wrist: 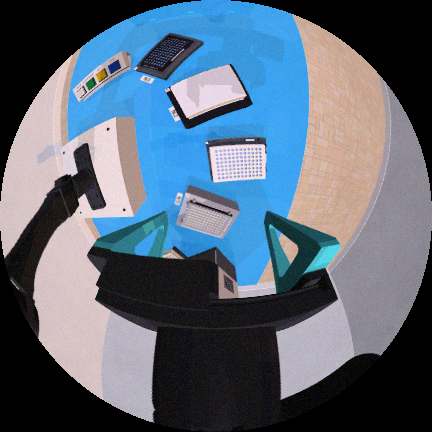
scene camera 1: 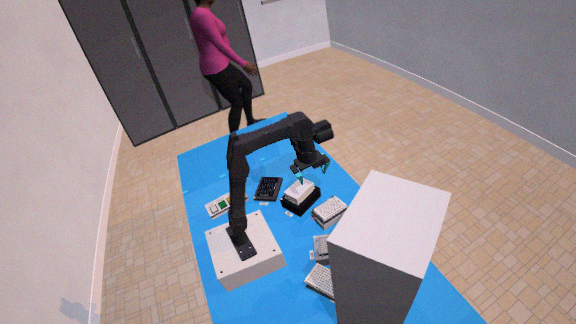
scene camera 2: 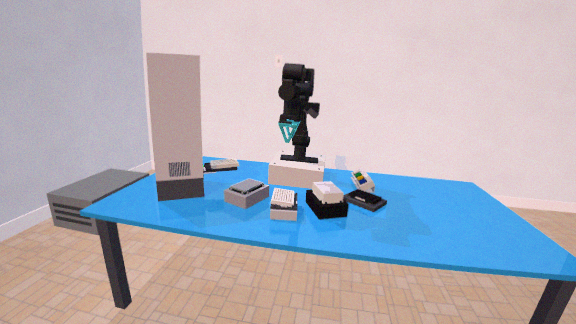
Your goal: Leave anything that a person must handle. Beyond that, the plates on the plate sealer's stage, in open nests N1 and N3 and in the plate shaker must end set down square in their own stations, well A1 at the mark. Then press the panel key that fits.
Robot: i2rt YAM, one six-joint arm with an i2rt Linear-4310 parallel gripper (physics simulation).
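My gripper [scene camera 1: 313,177] [scene camera 2: 288,140] [wrist: 215,216] is open and empty, high above the stations. A dark plate [scene camera 1: 269,187] [wrist: 169,53] lies on the black nest at the panel side. Beside it a plain white-topped block [scene camera 1: 300,191] [scene camera 2: 327,191] [wrist: 210,94] sits on a black nest [scene camera 2: 327,209]. A white welled plate [scene camera 1: 330,209] [scene camera 2: 283,197] [wrist: 239,163] is on a pale base [scene camera 2: 283,214]. A pale plate [wrist: 206,218] lies in a grey station [scene camera 1: 322,256] [scene camera 2: 246,198] [wrist: 216,196]. Another white plate [scene camera 1: 320,276] [scene camera 2: 223,163] is partly hidden. Labels and A1 marks are unreadable.
The key panel [scene camera 1: 214,214] [scene camera 2: 368,184] [wrist: 78,93] has white, green, yellow and blue keys. A tall box [scene camera 1: 392,220] [scene camera 2: 176,115] stands beside the stations. The arm's white base block [scene camera 1: 260,240] [scene camera 2: 296,174] is behind them. A person [scene camera 1: 215,55] stands by the table's far end.
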